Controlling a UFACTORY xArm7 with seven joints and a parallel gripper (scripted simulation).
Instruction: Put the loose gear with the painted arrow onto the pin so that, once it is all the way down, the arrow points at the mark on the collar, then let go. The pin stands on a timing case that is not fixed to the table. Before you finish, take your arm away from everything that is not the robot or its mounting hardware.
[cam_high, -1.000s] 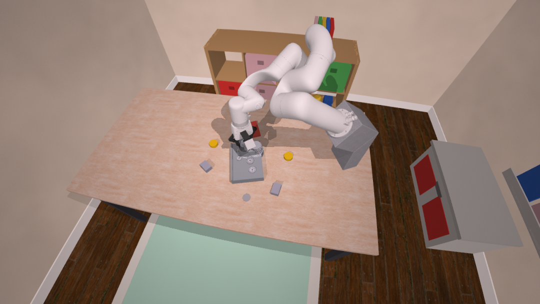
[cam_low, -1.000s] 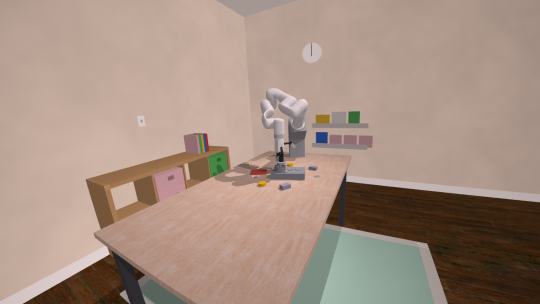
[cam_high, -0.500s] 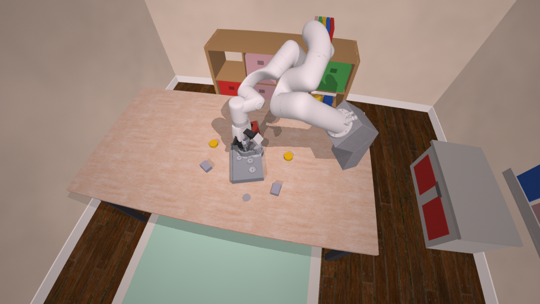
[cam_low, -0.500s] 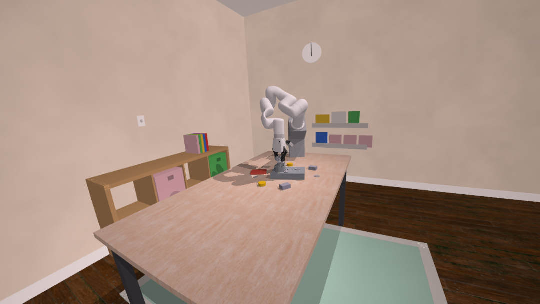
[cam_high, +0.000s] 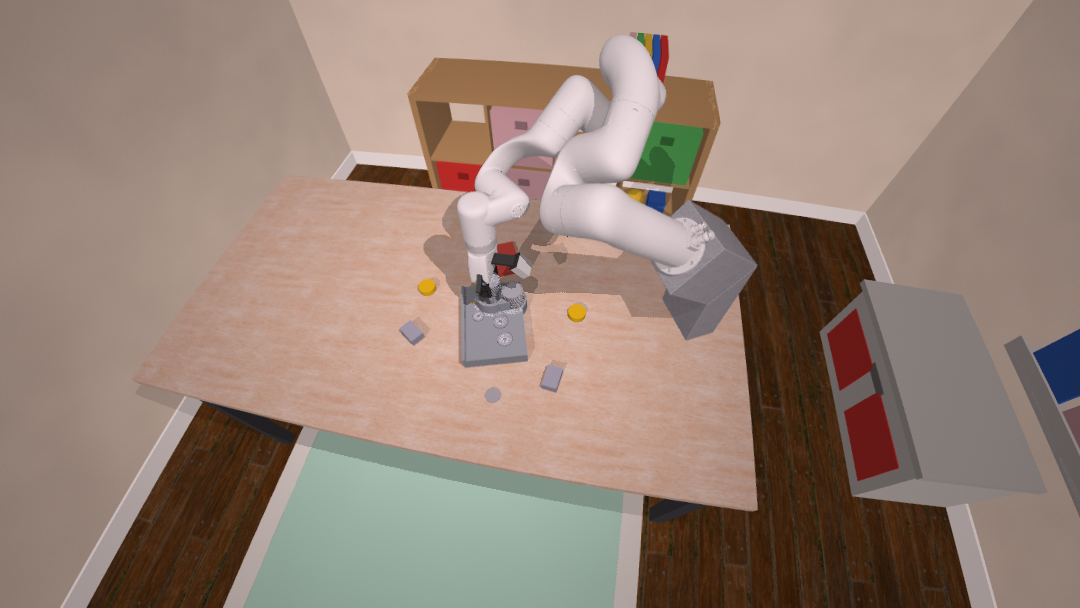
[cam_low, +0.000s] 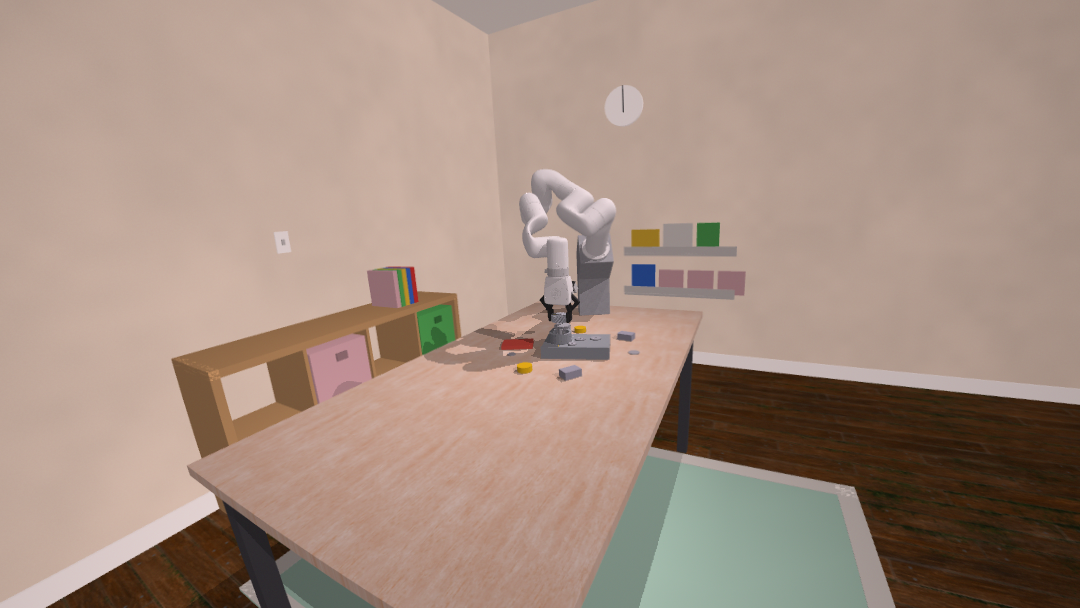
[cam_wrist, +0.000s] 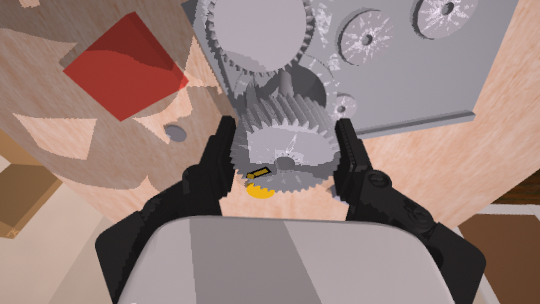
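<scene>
My gripper is now right at the grey gear. From my hand the other things lie so: yellow disc 230 mm behind, 120 mm below, 60 mm to the right; then red block 180 mm to the right, 120 mm below, 40 mm ahead.
</scene>
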